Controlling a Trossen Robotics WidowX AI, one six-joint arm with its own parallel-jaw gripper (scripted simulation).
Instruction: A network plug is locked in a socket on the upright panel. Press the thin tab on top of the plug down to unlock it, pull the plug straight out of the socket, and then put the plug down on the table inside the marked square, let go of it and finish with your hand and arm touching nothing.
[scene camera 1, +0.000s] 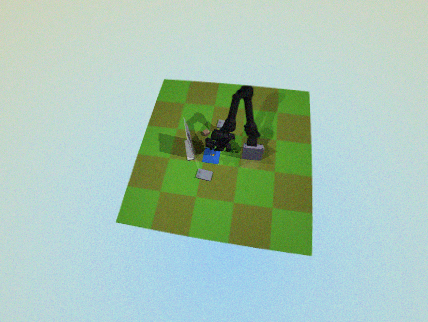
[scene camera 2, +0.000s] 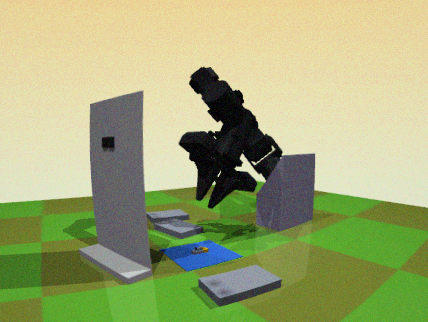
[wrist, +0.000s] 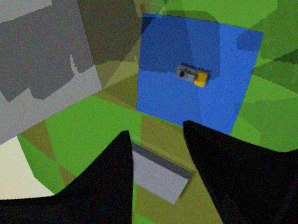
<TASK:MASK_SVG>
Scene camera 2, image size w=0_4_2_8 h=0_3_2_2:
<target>my gripper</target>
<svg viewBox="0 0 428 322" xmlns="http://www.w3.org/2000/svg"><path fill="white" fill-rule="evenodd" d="M235 126L224 125L220 131L215 131L215 133L211 130L208 133L206 131L185 132L178 142L178 145L189 152L189 160L193 161L197 167L196 199L202 200L213 182L215 181L216 183L208 203L208 208L211 209L234 190L254 192L257 186L255 179L249 172L234 169L242 167L243 162L240 160L243 150L250 147L250 143L247 141L248 135Z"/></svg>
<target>flat grey slab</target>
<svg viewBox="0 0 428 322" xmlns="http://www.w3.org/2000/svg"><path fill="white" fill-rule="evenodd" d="M282 279L255 264L227 273L201 277L198 279L202 291L221 307L281 288Z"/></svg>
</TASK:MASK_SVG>
